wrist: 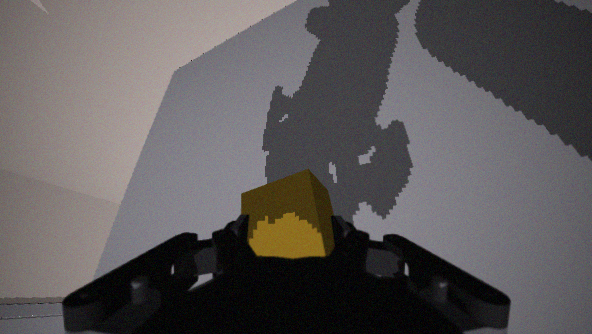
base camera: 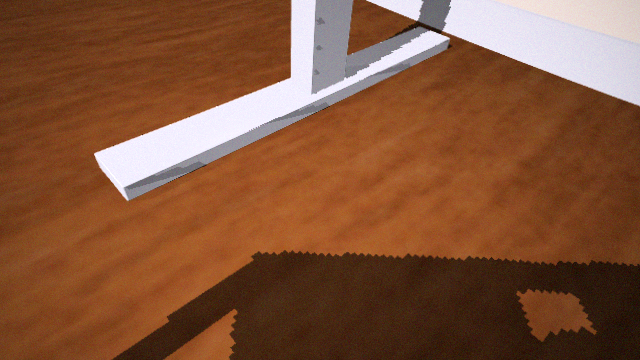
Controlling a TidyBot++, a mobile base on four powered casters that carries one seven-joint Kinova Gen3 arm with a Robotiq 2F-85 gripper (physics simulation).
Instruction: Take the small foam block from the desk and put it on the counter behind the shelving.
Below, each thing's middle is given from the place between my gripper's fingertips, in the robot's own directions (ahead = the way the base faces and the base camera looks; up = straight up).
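Labels:
Yellow foam block (wrist: 291, 217): my gripper 1 cm to the right of it, 1 cm past it.

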